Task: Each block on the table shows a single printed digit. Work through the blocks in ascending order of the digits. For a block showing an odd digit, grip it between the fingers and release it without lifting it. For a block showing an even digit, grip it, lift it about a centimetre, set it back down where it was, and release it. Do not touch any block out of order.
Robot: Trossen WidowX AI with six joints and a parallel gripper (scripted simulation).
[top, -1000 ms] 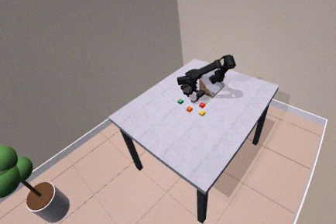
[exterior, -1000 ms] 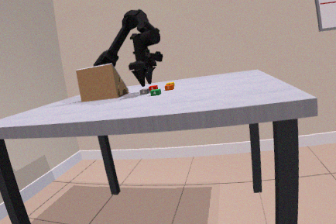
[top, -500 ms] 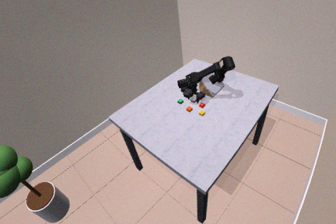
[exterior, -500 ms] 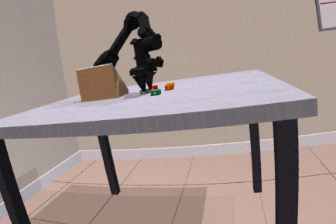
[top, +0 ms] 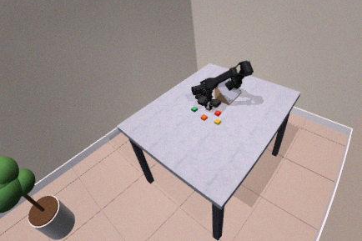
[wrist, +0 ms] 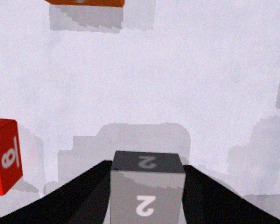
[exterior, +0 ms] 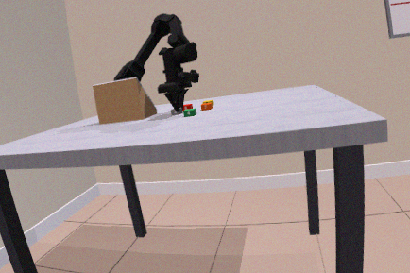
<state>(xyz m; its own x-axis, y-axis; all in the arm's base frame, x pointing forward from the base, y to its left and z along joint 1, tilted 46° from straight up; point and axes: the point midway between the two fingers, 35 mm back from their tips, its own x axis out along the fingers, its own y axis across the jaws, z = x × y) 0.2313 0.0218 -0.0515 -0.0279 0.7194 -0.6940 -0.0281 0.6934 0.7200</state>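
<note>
The grey block is 1 cm behind my gripper tip. From my gripper tip the other things lie so: green block: 6 cm ahead, 8 cm to the right; then orange block: 9 cm ahead, 3 cm to the left; then red block: 8 cm to the left.
</note>
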